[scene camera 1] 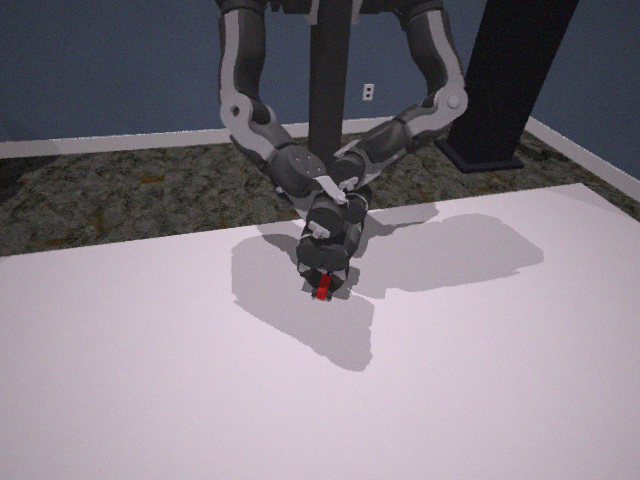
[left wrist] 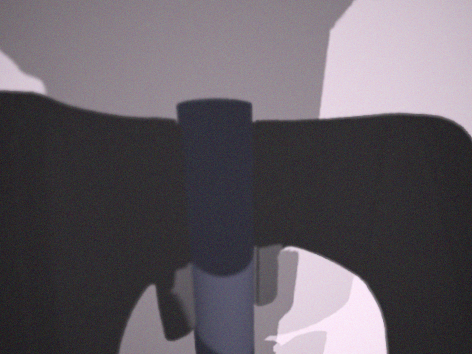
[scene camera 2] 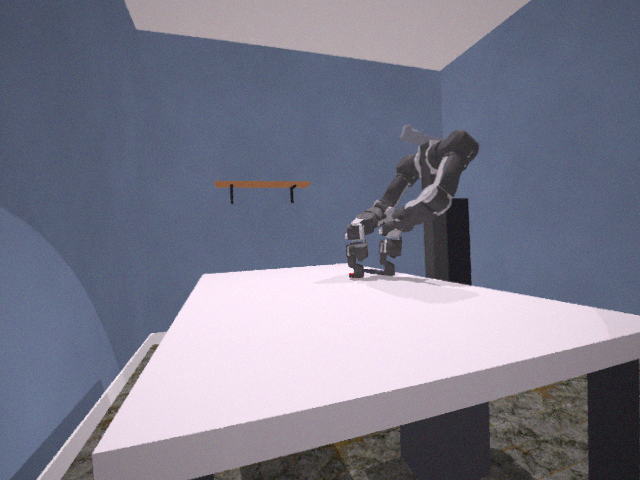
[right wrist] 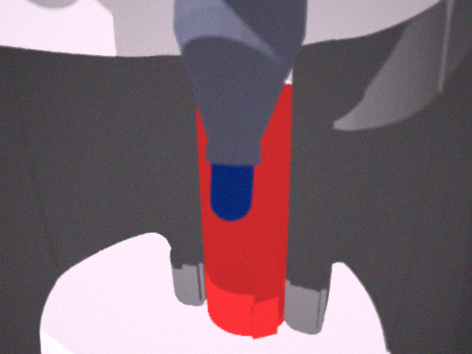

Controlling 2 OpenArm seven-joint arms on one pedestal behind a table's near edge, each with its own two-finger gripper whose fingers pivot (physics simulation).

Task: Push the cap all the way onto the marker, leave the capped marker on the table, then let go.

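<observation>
My left gripper (scene camera 2: 388,272) (left wrist: 223,285) is shut on the dark blue-grey marker (scene camera 2: 373,270) (left wrist: 220,190) (right wrist: 240,100), which lies level, low over the table. My right gripper (scene camera 1: 322,293) (scene camera 2: 355,273) (right wrist: 246,296) is shut on the red cap (scene camera 1: 324,285) (scene camera 2: 352,275) (right wrist: 245,260). In the right wrist view the marker's tapered end and blue tip cover part of the cap, well past its rim. The tip shows in front of the red surface, so it appears above the cap rather than inside it. The left gripper is hidden behind the right one in scene camera 1.
The white table (scene camera 1: 155,403) (scene camera 2: 289,351) spreads under both grippers, with arm shadows on it. The two forearms cross close together in scene camera 1. A dark pillar (scene camera 1: 511,77) stands on the floor behind the table. An orange wall shelf (scene camera 2: 262,184) hangs on the far wall.
</observation>
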